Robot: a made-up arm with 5 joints.
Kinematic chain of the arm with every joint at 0, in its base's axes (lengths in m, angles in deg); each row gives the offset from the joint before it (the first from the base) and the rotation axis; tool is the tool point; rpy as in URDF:
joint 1: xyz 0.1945 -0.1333 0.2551 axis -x
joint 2: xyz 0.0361 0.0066 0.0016 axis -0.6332 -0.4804 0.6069
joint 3: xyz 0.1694 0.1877 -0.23 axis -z
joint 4: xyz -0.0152 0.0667 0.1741 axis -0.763 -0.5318 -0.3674
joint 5: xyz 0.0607 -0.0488 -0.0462 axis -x
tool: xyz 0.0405 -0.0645 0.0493 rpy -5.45 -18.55 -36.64
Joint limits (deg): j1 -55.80..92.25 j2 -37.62..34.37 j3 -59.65..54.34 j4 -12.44..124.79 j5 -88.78..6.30
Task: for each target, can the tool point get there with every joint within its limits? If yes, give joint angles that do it. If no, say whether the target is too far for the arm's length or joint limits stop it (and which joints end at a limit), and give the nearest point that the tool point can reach.
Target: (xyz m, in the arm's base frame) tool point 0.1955 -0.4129 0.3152
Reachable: no: joint limits stop it (at a limit: joint 1, joint 2, joint 3) | nearest point 0.3851 -0.2793 0.1827 | short by 0.267 m
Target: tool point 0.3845 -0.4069 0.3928
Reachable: no: joint limits stop it (at a limit: joint 1, joint 2, joint 4) | nearest point 0.3843 -0.1894 0.3650 | short by 0.219 m
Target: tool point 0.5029 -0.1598 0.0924
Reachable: yes | joints 68.70 -6.14 -14.32 1.78 -25.80
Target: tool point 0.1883 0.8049 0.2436
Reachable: no: too far | nearest point 0.2921 0.2614 0.2503 | short by 0.553 m
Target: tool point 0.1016 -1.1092 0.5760
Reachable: no: too far | nearest point 0.4188 -0.3341 0.1436 | short by 0.943 m
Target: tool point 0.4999 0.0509 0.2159
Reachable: yes | joints -32.80 -10.54 -11.11 8.62 -72.29
